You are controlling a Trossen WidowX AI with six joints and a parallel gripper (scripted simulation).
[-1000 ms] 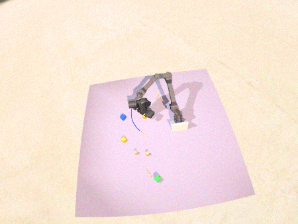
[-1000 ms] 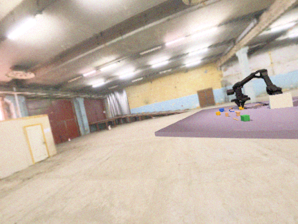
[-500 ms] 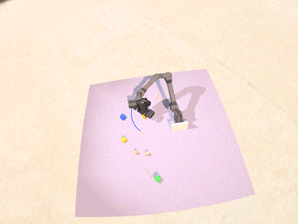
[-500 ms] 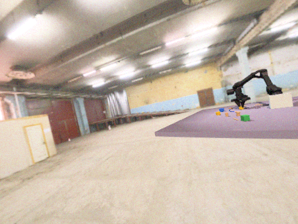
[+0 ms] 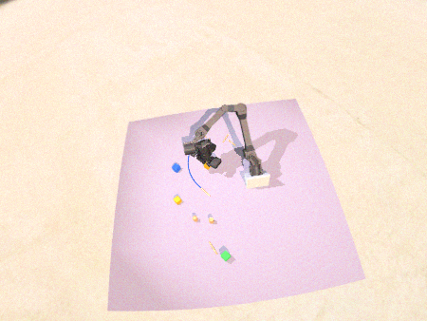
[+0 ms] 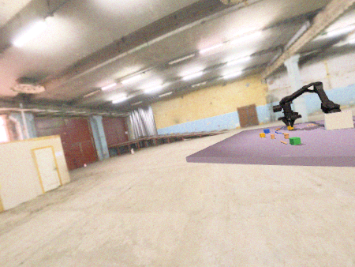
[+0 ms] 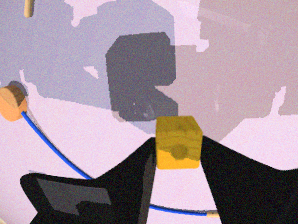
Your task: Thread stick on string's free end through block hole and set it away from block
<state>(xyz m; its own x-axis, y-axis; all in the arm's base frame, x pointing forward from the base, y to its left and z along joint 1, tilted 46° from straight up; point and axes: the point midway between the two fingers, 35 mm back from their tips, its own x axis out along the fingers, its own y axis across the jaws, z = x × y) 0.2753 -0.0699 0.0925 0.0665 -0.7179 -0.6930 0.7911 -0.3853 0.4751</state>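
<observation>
Right now my gripper tip is right at the yellow cube. The rest, counted from my gripper tip: thin wooden stick 15 cm to the left, 3 cm below, 3 cm ahead; blue cube 19 cm ahead, 1 cm to the right, 1 cm below; round wooden button 13 cm to the right, 12 cm ahead, 2 cm below.
</observation>
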